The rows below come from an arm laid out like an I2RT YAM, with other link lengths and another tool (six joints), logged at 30 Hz.
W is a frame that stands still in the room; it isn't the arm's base.
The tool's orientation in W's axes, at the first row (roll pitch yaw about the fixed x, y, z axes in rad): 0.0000 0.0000 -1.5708
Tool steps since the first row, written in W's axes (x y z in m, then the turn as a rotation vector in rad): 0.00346 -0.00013 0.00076 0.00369 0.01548 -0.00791; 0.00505 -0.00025 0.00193 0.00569 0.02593 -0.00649; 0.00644 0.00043 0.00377 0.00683 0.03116 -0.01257; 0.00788 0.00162 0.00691 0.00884 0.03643 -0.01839; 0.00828 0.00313 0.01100 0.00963 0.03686 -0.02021; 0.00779 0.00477 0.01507 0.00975 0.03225 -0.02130; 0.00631 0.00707 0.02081 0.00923 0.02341 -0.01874; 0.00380 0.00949 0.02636 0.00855 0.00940 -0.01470; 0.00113 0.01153 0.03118 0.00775 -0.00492 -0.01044; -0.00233 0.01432 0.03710 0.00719 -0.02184 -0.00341; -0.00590 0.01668 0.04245 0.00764 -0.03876 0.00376; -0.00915 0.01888 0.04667 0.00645 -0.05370 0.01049
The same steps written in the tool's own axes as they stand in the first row. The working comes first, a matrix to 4 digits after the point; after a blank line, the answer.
The tool's axes in the first row as the columns of a matrix, in W's axes (used below as rounded here):
0.0000 1.0000 0.0000
-1.0000 0.0000 0.0000
0.0000 0.0000 1.0000

0.00013 0.00346 0.00076 -0.01548 0.00369 -0.00791; 0.00025 0.00505 0.00193 -0.02593 0.00569 -0.00649; -0.00043 0.00644 0.00377 -0.03116 0.00683 -0.01257; -0.00162 0.00788 0.00691 -0.03643 0.00884 -0.01839; -0.00313 0.00828 0.01100 -0.03686 0.00963 -0.02021; -0.00477 0.00779 0.01507 -0.03225 0.00975 -0.02130; -0.00707 0.00631 0.02081 -0.02341 0.00923 -0.01874; -0.00949 0.00380 0.02636 -0.00940 0.00855 -0.01470; -0.01153 0.00113 0.03118 0.00492 0.00775 -0.01044; -0.01432 -0.00233 0.03710 0.02184 0.00719 -0.00341; -0.01668 -0.00590 0.04245 0.03876 0.00764 0.00376; -0.01888 -0.00915 0.04667 0.05370 0.00645 0.01049
